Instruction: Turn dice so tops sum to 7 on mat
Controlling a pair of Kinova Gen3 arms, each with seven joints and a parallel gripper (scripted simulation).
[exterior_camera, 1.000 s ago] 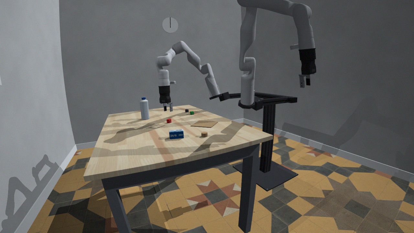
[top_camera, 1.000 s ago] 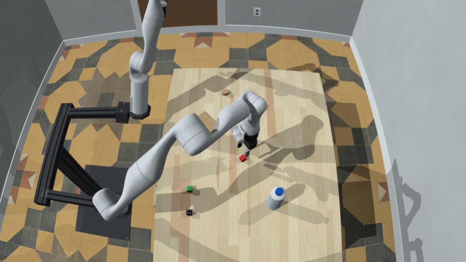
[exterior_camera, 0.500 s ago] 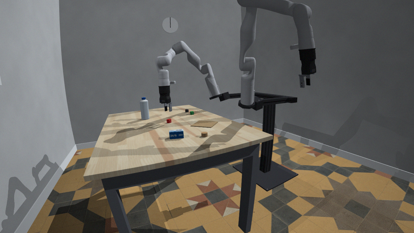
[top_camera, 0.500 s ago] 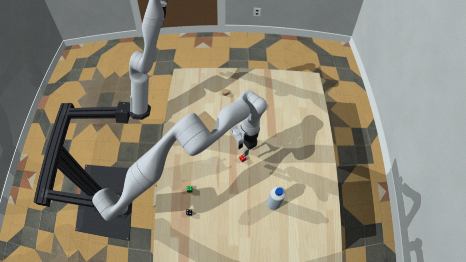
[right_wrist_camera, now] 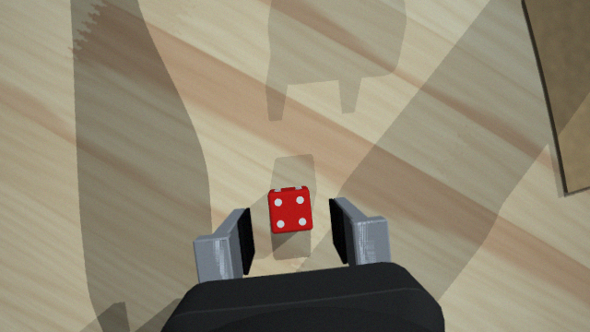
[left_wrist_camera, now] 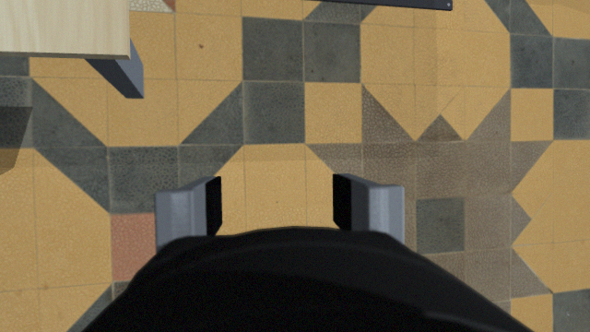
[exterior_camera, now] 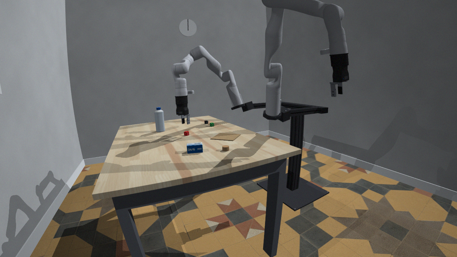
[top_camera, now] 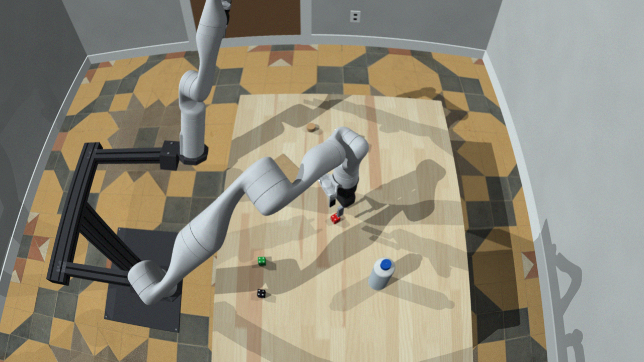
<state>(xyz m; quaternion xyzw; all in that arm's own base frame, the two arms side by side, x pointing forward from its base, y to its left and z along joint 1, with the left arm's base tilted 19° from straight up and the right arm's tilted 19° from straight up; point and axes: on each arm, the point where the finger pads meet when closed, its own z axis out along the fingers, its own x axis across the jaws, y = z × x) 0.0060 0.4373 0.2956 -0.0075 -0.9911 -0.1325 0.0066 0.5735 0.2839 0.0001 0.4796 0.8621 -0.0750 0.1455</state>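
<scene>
Now: right hand 80 mm above the red die. Also, from my right hand: green die: 230 mm behind, 180 mm to the right, 80 mm below; brown square mat: 210 mm behind, 160 mm to the left, 90 mm below; white bottle: 160 mm ahead, 220 mm to the right, 10 mm below.
</scene>
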